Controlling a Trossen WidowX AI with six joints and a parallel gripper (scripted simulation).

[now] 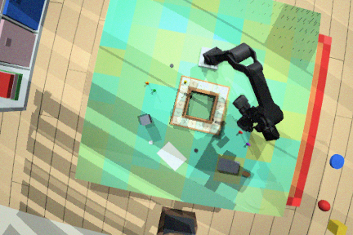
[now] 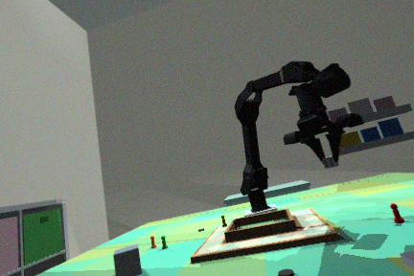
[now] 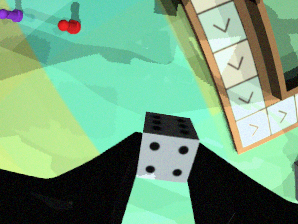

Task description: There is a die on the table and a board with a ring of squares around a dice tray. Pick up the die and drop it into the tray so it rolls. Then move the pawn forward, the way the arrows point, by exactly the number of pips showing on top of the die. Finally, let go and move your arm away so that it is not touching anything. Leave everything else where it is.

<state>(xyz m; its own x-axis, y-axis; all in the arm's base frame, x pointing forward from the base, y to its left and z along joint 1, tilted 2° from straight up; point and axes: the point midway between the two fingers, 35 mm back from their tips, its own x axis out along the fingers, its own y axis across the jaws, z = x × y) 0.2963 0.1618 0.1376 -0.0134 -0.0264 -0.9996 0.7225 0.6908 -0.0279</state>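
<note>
The yellow pawn lies 16 cm behind my gripper tip, 29 cm to the right of it and 10 cm below it. The rest, counted from my gripper tip: purple pawn 19 cm ahead, 8 cm to the left, 11 cm below; then red pawn 12 cm ahead, 3 cm to the left, 11 cm below; then die right at my gripper tip.
</note>
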